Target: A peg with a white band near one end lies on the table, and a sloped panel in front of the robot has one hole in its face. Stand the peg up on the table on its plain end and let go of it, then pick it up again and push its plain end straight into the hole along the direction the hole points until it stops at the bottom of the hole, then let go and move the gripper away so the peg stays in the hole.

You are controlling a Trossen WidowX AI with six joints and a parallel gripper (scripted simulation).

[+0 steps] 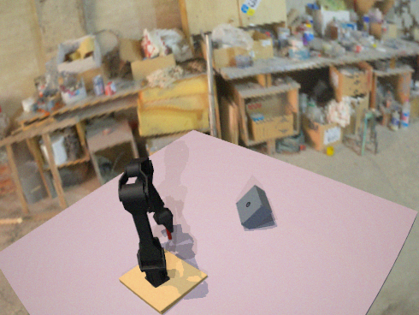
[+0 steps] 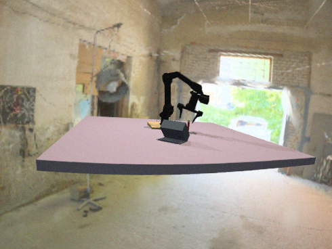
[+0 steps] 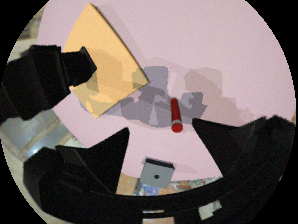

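Right now my gripper tip is 2 cm to the right of the red peg, 2 cm above it and 1 cm short of it. From my gripper tip the other things lie so: sloped panel (30 cm ahead, 13 cm to the right, 2 cm below); grey foot plate (31 cm ahead, 15 cm to the right, 7 cm below).
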